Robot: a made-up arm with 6 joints. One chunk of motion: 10 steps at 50 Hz.
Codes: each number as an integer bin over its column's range. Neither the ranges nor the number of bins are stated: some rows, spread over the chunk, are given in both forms.
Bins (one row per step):
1: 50 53 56 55 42 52
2: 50 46 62 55 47 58
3: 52 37 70 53 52 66
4: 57 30 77 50 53 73
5: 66 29 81 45 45 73
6: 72 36 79 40 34 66
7: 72 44 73 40 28 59
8: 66 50 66 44 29 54
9: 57 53 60 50 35 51
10: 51 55 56 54 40 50
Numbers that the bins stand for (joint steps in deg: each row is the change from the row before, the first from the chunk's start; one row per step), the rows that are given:
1: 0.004 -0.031 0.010 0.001 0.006 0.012
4: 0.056 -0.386 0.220 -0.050 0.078 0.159
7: 0.168 -0.170 0.180 -0.152 -0.086 0.061
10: 0.011 0.000 0.010 -0.009 -0.007 -0.002
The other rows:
2: 0.004 -0.139 0.070 0.001 0.039 0.054
3: 0.019 -0.278 0.150 -0.019 0.071 0.110
5: 0.123 -0.402 0.260 -0.101 0.025 0.159
6: 0.168 -0.294 0.240 -0.152 -0.047 0.110
8: 0.123 -0.077 0.110 -0.111 -0.080 0.026
9: 0.056 -0.031 0.050 -0.050 -0.040 0.005

